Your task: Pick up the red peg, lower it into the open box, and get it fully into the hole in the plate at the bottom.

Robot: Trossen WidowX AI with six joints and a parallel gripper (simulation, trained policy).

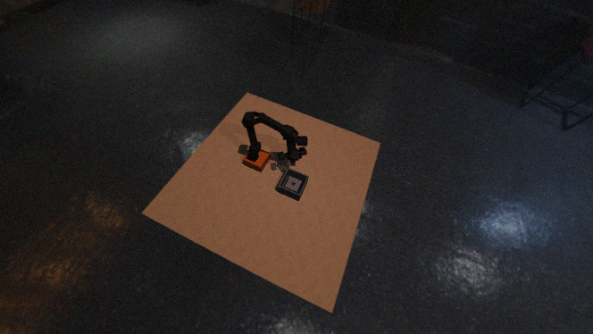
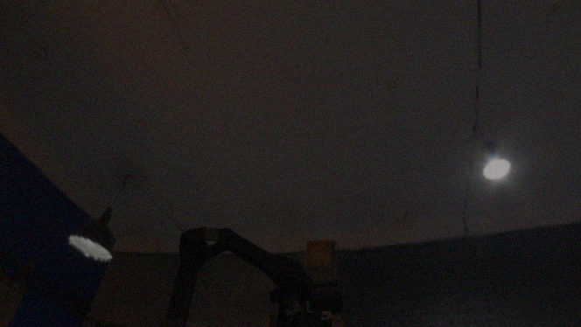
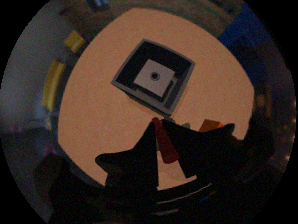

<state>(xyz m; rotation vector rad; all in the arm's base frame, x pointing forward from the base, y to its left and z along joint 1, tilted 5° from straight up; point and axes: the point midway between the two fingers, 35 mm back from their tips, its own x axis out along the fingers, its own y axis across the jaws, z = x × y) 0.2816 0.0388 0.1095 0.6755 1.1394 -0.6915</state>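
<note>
The red peg lies 10 mm to the left of my gripper tip, 10 mm behind it and 10 mm above it. From my gripper tip the other things lie so: dark box 120 mm below, 100 mm to the right, 50 mm ahead; pale plate 100 mm to the right, 100 mm below, 50 mm ahead.
</note>
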